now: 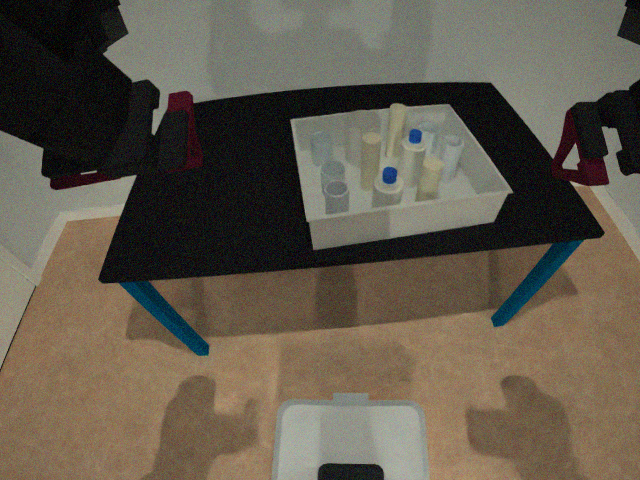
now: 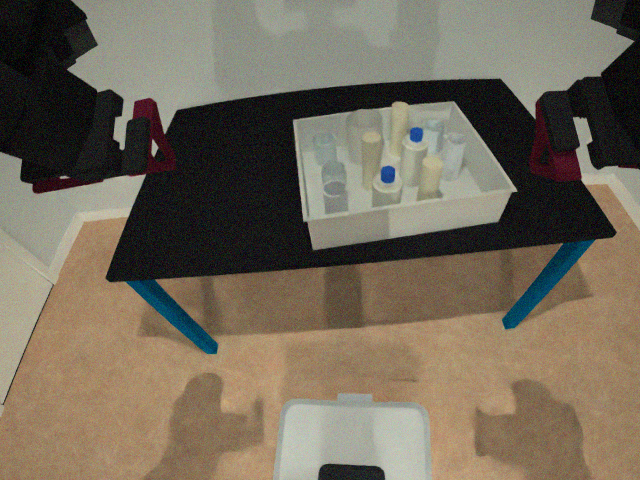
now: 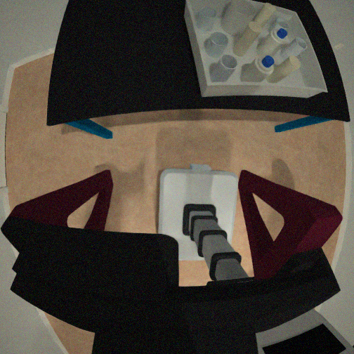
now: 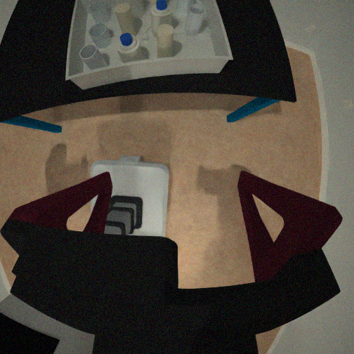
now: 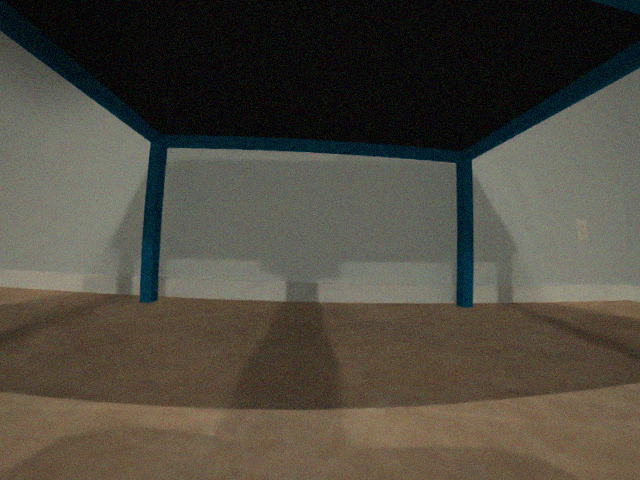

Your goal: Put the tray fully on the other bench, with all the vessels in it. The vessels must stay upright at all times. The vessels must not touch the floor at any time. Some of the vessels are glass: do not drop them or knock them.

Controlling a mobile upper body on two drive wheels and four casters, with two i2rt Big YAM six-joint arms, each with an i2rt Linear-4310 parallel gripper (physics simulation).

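Places are measured from the left arm's base along level axes (x ahead, y left, z up), in centimetres.
Pixels of known places: left gripper, between the fingertips: (image 1: 158,166) (image 2: 136,169); right gripper, between the fingertips: (image 1: 592,168) (image 2: 575,163).
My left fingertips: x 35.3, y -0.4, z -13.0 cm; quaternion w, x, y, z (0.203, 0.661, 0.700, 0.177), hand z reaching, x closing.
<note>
Ahead of a thing's pixels: the offset from my left fingertips to its top centre. Level surfaces: height alone.
The pale open tray @[dx +51.2, dy -33.0, dz -38.7 cm] (image 1: 439,214) (image 2: 444,214) (image 3: 215,89) (image 4: 150,71) stands on the black bench @[dz -51.8 cm] (image 1: 217,222) (image 2: 217,222) (image 3: 125,65), right of its middle. Inside stand upright two blue-capped bottles @[dx +36.1, dy -30.2, dz -33.6 cm] (image 1: 388,193) @[dx +52.4, dy -39.1, dz -33.6 cm] (image 1: 412,165), cream cylinders @[dx +49.7, dy -26.7, dz -33.6 cm] (image 1: 371,160) @[dx +39.1, dy -41.5, dz -33.6 cm] (image 1: 429,178) and clear glass-like vessels @[dx +34.2, dy -17.3, dz -37.4 cm] (image 1: 337,201) @[dx +54.2, dy -51.3, dz -37.4 cm] (image 1: 451,157). My left gripper (image 1: 125,173) (image 2: 103,178) (image 3: 175,176) is open and empty, left of the tray and apart from it. My right gripper (image 2: 586,170) (image 4: 174,178) is open and empty, right of the tray and apart from it. The other bench does not show.
My white base (image 1: 351,431) (image 2: 356,431) is in front of the bench. Blue legs (image 1: 170,317) (image 1: 537,284) (image 5: 153,222) (image 5: 464,232) carry the bench. The grey wall (image 1: 320,41) (image 5: 310,206) is behind it. A pale panel (image 1: 10,299) (image 2: 20,315) is at the far left.
</note>
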